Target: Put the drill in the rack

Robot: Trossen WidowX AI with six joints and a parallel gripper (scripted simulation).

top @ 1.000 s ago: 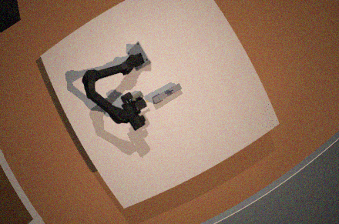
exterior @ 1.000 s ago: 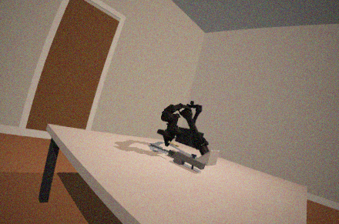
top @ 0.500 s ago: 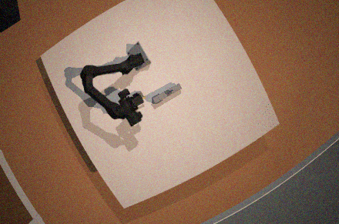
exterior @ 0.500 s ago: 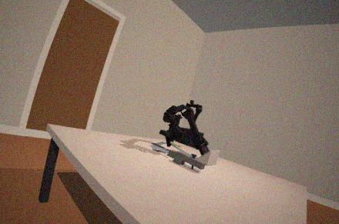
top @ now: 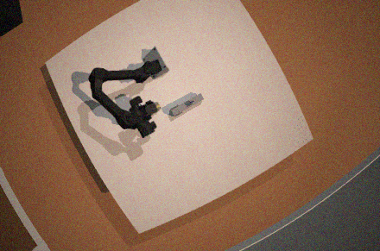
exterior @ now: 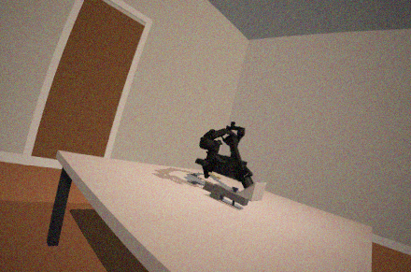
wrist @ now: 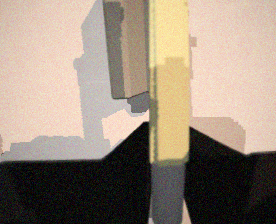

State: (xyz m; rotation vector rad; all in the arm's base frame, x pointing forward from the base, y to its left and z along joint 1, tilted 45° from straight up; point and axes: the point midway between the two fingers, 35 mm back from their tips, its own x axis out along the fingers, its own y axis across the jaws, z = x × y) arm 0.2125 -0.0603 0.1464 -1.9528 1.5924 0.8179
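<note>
Now: gripper tip 40 mm to the right of the grey-tan fixture block, 40 mm above it and 10 mm past it. Round my gripper tip: grey holder block 220 mm to the left, 40 mm ahead, 20 mm below; dark blue key 240 mm to the left, 30 mm ahead, 10 mm below; drill 40 mm to the left, 30 mm above, 10 mm behind.
</note>
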